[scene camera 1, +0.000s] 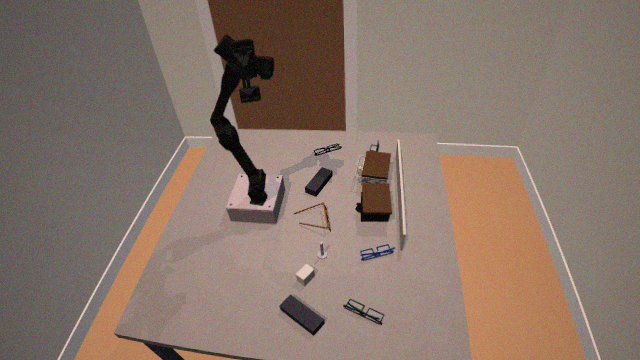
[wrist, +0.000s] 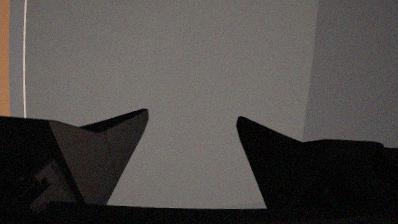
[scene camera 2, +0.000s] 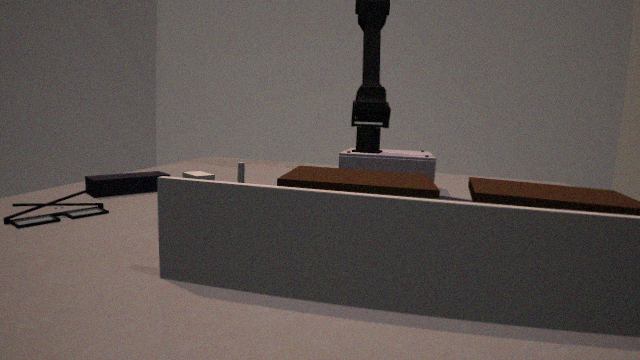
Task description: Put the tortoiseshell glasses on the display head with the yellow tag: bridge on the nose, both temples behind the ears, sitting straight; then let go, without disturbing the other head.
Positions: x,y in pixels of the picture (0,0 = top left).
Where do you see a head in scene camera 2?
At 413,185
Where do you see a head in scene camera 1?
375,206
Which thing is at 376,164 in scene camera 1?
A head.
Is the gripper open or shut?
Open.
